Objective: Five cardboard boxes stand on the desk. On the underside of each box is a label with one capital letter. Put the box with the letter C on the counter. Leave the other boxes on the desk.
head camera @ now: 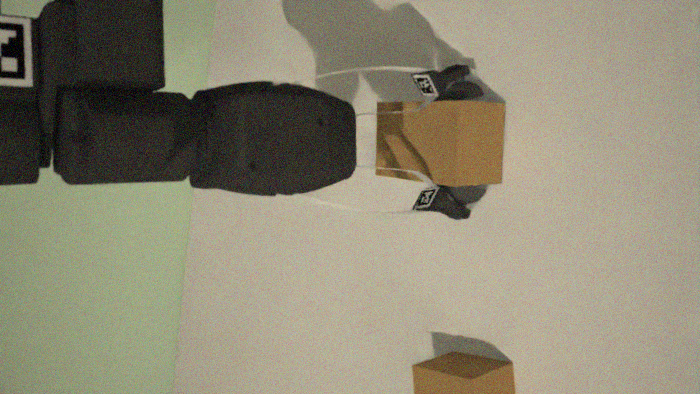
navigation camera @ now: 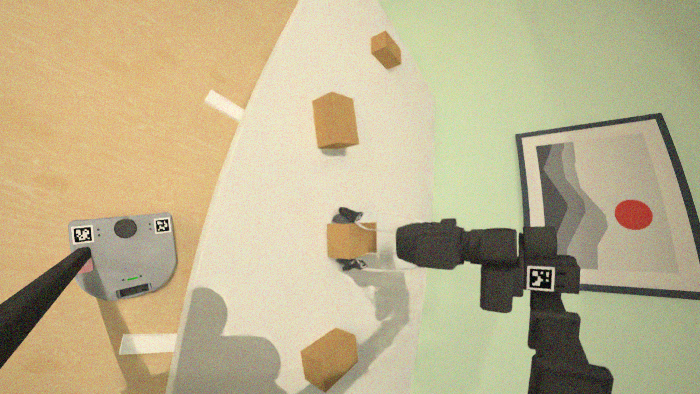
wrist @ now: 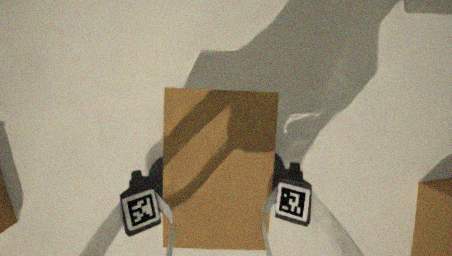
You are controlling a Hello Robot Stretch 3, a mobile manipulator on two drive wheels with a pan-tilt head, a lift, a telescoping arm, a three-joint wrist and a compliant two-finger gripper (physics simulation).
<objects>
My gripper shows in the head camera view (474,142), in the navigation camera view and in the wrist view. The same spot on a white desk: (head camera: 573,267) is (navigation camera: 298,192). The same spot on my gripper: (wrist: 138,210) is (navigation camera: 361,215).
</objects>
